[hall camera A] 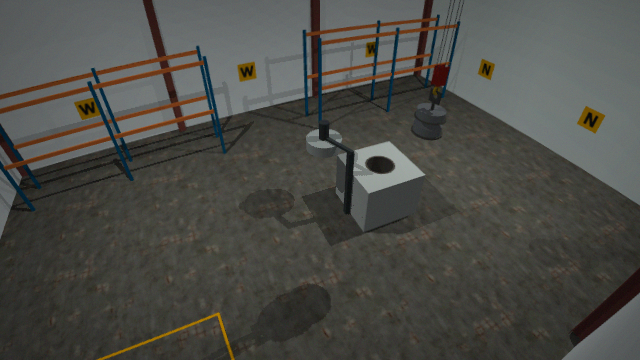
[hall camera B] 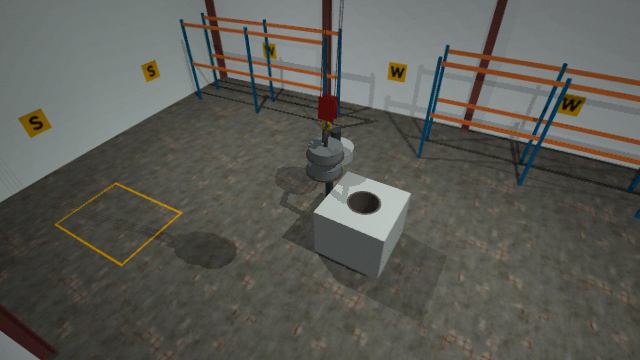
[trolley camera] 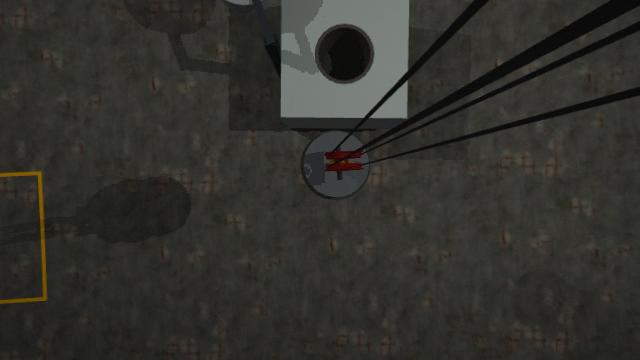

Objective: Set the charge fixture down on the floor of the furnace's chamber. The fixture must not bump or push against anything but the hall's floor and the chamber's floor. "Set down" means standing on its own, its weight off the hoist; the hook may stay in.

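The charge fixture (hall camera A: 428, 131) (hall camera B: 324, 172) (trolley camera: 335, 189), grey stacked discs with a stem, hangs in the air, leaning slightly in hall camera A. My hook (hall camera A: 437, 92) (hall camera B: 327, 126) (trolley camera: 339, 161), under the red block, holds its stem. The furnace (hall camera A: 395, 202) (hall camera B: 345, 242) (trolley camera: 305, 102) is a white box with a round chamber opening (hall camera A: 380, 165) (hall camera B: 364, 203) (trolley camera: 345, 54) in its top. In the trolley view the fixture shows below the furnace's lower edge, left-right nearly in line with the opening. The chamber's floor is too dark to make out.
The furnace lid (hall camera A: 322, 147) (hall camera B: 347, 151) is swung aside on an arm and dark post (hall camera A: 349, 185). Blue and orange racks (hall camera A: 319, 75) (hall camera B: 250, 70) stand along the W wall. A yellow outline (hall camera A: 160, 335) (hall camera B: 148, 198) (trolley camera: 43, 235) marks the floor. The ropes slant in the trolley view.
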